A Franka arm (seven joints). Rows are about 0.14 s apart.
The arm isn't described. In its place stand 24 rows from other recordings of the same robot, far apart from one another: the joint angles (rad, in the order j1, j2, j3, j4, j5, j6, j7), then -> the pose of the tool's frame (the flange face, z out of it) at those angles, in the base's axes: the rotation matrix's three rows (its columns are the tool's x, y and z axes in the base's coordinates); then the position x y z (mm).
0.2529, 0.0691, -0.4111, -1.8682, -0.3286, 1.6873, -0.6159 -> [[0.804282 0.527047 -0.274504], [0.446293 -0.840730 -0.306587], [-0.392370 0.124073 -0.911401]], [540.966 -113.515 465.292]
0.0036, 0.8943, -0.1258, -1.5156, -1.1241, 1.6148, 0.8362 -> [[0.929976 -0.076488 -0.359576], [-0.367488 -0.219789 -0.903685], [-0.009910 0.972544 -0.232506]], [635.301 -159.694 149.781]
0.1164, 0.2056, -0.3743, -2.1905, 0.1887, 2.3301, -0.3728 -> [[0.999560 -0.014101 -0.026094], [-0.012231 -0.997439 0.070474], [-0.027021 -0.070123 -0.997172]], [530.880 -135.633 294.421]
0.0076, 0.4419, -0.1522, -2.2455, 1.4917, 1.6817, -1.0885 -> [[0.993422 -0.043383 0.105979], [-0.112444 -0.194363 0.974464], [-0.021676 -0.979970 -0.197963]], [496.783 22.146 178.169]
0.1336, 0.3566, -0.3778, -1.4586, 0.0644, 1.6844, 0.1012 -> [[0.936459 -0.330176 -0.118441], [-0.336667 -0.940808 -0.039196], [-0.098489 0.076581 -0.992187]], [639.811 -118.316 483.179]
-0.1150, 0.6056, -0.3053, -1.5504, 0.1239, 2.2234, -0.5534 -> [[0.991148 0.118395 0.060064], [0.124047 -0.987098 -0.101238], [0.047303 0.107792 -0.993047]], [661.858 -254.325 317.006]
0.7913, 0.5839, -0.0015, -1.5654, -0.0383, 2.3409, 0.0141 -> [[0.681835 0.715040 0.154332], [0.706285 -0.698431 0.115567], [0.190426 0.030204 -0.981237]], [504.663 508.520 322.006]
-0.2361, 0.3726, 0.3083, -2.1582, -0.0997, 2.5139, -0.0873 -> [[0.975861 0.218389 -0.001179], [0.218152 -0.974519 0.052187], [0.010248 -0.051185 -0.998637]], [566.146 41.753 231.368]
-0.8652, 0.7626, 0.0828, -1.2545, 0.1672, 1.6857, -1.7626 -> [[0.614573 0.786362 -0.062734], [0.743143 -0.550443 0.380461], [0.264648 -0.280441 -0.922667]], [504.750 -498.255 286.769]
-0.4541, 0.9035, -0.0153, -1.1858, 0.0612, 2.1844, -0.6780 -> [[0.978341 0.179735 0.102680], [0.181575 -0.983338 -0.008786], [0.099390 0.027240 -0.994676]], [690.612 -343.876 247.033]
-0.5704, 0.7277, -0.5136, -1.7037, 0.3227, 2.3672, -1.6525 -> [[0.893537 0.442986 -0.073177], [0.436882 -0.895411 -0.085872], [-0.103563 0.044760 -0.993615]], [352.543 -577.956 215.744]
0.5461, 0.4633, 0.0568, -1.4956, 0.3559, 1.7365, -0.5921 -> [[0.460254 0.807561 -0.368798], [0.887786 -0.417880 0.192906], [0.001670 -0.416199 -0.909272]], [533.878 399.368 392.584]
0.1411, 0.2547, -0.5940, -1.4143, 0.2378, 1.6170, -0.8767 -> [[0.909450 0.414485 0.033210], [0.410284 -0.907471 0.090355], [0.067588 -0.068548 -0.995356]], [588.672 -210.549 574.513]
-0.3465, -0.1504, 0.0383, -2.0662, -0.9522, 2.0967, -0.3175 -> [[0.916382 0.393541 0.073280], [0.304097 -0.565330 -0.766764], [-0.260325 0.724933 -0.637733]], [499.252 -199.310 535.428]
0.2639, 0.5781, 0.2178, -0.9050, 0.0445, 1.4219, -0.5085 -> [[0.572202 0.811972 -0.115266], [0.819322 -0.559802 0.123828], [0.036019 -0.165294 -0.985586]], [636.971 281.056 562.920]
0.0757, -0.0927, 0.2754, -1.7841, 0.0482, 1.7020, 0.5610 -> [[0.976530 -0.215379 -0.000925], [-0.215297 -0.976260 0.023731], [-0.006014 -0.022975 -0.999718]], [497.951 193.306 582.981]
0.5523, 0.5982, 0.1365, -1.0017, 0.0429, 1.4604, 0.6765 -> [[0.983826 -0.004972 -0.179058], [-0.003242 -0.999945 0.009952], [-0.179097 -0.009211 -0.983788]], [558.798 428.126 503.804]
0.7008, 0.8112, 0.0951, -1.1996, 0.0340, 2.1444, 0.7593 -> [[0.999462 -0.011581 0.030677], [-0.016455 -0.986369 0.163725], [0.028362 -0.164142 -0.986029]], [552.633 536.263 309.458]
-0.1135, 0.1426, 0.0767, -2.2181, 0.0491, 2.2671, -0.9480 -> [[0.638128 0.764592 -0.090508], [0.769722 -0.636264 0.051925], [-0.017886 -0.102801 -0.994541]], [532.803 -18.464 304.892]
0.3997, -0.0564, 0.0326, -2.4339, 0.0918, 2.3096, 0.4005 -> [[0.995618 -0.033745 -0.087217], [-0.031022 -0.998994 0.032383], [-0.088222 -0.029535 -0.995663]], [426.385 198.688 320.293]
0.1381, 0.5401, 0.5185, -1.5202, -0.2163, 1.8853, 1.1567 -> [[0.885650 -0.449674 -0.115830], [-0.454421 -0.890625 -0.016985], [-0.095523 0.067679 -0.993124]], [577.249 357.477 369.971]
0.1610, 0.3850, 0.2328, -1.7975, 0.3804, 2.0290, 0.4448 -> [[0.923294 -0.290013 -0.251835], [-0.194571 -0.918458 0.344349], [-0.331166 -0.268936 -0.904435]], [577.759 251.749 333.824]
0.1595, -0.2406, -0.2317, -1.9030, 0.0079, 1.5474, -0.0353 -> [[0.992691 -0.031331 -0.116546], [-0.023256 -0.997275 0.070010], [-0.118422 -0.066788 -0.990715]], [469.611 -44.005 586.947]
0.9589, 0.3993, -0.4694, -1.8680, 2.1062, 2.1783, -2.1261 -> [[0.172384 0.947679 0.268679], [0.096399 -0.287684 0.952862], [0.980301 -0.138358 -0.140948]], [553.775 361.425 358.018]
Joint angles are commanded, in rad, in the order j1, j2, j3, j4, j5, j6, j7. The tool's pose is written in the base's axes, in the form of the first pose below.
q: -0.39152 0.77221 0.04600 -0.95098 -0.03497 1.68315 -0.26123
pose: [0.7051 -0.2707 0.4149 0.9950 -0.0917 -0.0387 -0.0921 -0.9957 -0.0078]
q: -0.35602 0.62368 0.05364 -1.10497 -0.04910 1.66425 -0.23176
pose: [0.6869 -0.2308 0.4504 0.9951 -0.0734 -0.0659 -0.0734 -0.9973 0.0021]
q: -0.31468 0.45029 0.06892 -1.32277 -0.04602 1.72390 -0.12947
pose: [0.6631 -0.1799 0.4746 0.9922 -0.1141 -0.0497 -0.1138 -0.9935 0.0088]
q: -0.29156 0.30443 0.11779 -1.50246 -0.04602 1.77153 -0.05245
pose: [0.6378 -0.1253 0.4912 0.9927 -0.1160 -0.0337 -0.1158 -0.9932 0.0078]
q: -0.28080 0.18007 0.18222 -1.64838 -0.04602 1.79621 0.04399
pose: [0.6100 -0.0716 0.5029 0.9906 -0.1338 -0.0286 -0.1334 -0.9910 0.0133]
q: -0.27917 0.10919 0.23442 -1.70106 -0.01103 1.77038 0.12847
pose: [0.5913 -0.0329 0.5185 0.9846 -0.1706 -0.0384 -0.1710 -0.9852 -0.0098]
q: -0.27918 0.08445 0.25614 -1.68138 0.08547 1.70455 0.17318
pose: [0.5823 -0.0102 0.5373 0.9758 -0.2047 -0.0764 -0.2114 -0.9729 -0.0933]
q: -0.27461 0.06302 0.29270 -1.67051 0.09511 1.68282 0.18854
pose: [0.5763 0.0153 0.5532 0.9815 -0.1786 -0.0688 -0.1849 -0.9776 -0.1007]
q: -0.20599 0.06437 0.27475 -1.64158 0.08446 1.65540 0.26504
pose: [0.5746 0.0436 0.5636 0.9769 -0.2005 -0.0733 -0.2064 -0.9748 -0.0848]
